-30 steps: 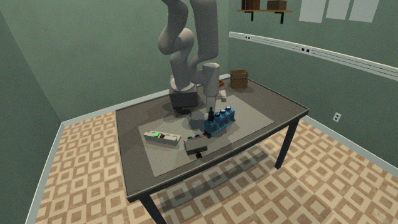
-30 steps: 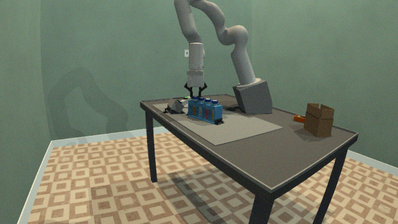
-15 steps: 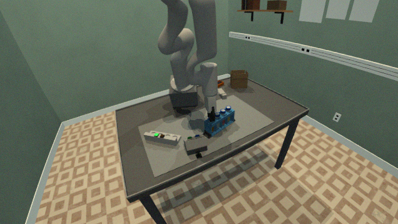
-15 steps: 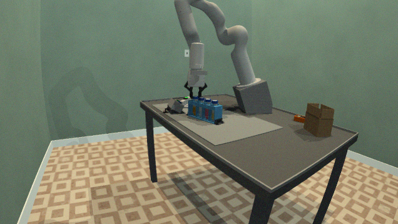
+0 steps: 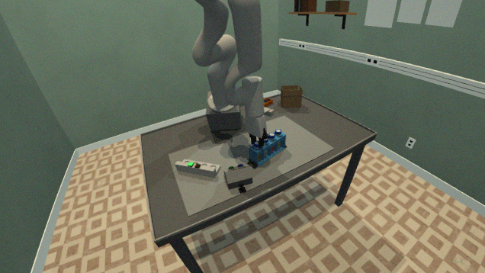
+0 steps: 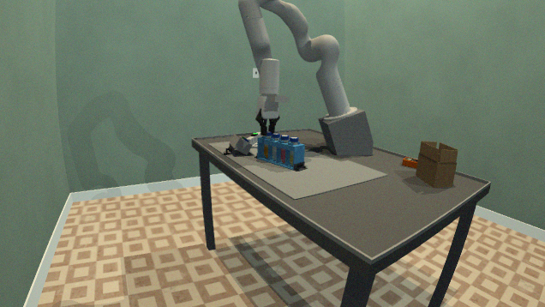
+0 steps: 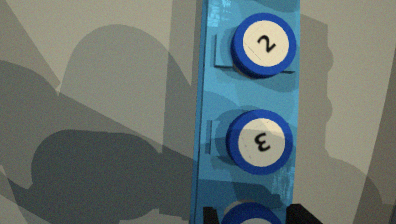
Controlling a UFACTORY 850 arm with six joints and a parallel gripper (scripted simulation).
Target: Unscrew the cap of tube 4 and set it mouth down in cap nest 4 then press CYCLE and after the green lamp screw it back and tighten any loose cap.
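The blue cap marked 4 lies 1 cm below my hand. From my hand the other things lie so: blue key (12 cm to the right, 6 cm below, 3 cm ahead); then green key (17 cm to the right, 6 cm below, 2 cm ahead); then grey key housing (15 cm to the right, 8 cm below, 4 cm ahead).
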